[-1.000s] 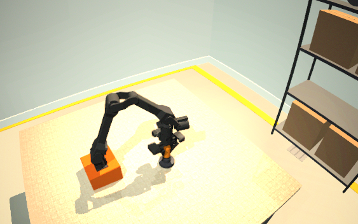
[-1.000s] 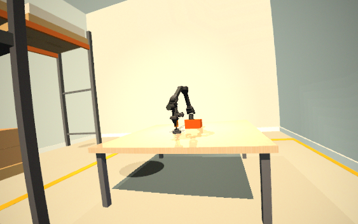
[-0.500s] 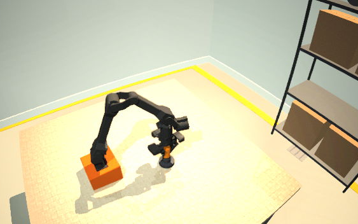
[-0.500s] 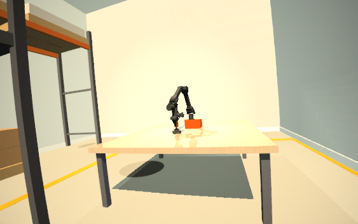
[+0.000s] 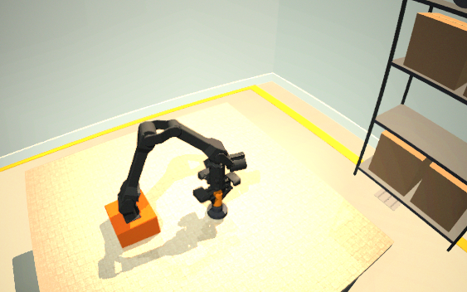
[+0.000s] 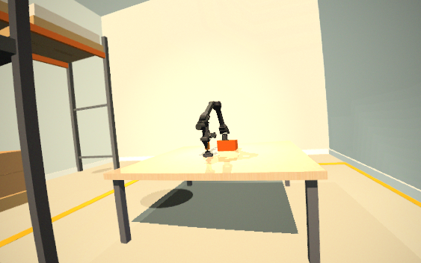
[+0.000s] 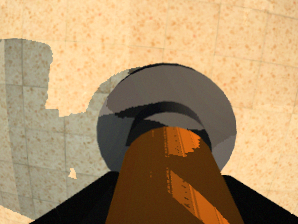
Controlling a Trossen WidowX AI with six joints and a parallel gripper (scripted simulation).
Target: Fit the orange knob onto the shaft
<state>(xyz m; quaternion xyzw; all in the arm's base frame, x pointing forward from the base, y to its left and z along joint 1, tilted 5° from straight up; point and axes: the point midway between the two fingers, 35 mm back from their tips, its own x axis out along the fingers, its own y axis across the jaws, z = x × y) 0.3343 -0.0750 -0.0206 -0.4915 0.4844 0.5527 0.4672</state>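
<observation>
Right now the pedestal is 40 mm below my gripper tip. Also, from my gripper tip: orange knob 20 mm above.
</observation>
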